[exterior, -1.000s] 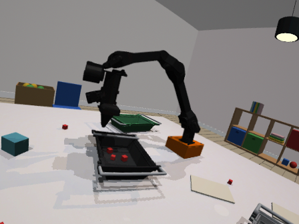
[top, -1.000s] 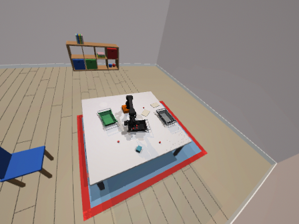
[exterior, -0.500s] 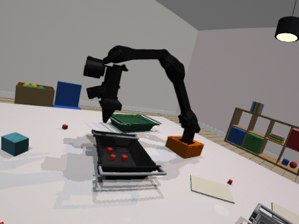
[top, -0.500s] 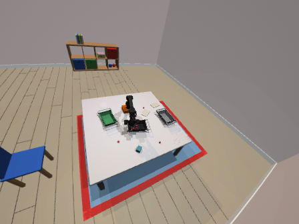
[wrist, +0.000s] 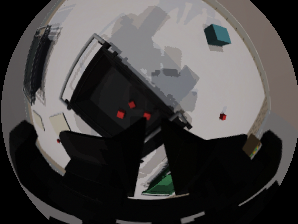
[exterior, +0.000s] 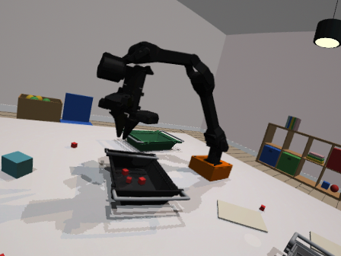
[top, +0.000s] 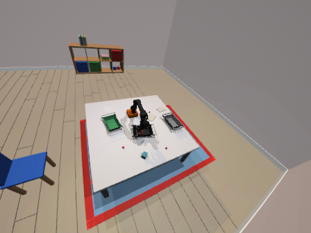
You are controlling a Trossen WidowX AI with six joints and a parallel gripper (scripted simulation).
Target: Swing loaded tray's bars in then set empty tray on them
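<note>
My gripper tip is 360 mm past the green tray, 240 mm to the left of it and 90 mm above it. The rest, counted from my gripper tip: teal cube 250 mm ahead, 110 mm below, 100 mm to the right.
</note>
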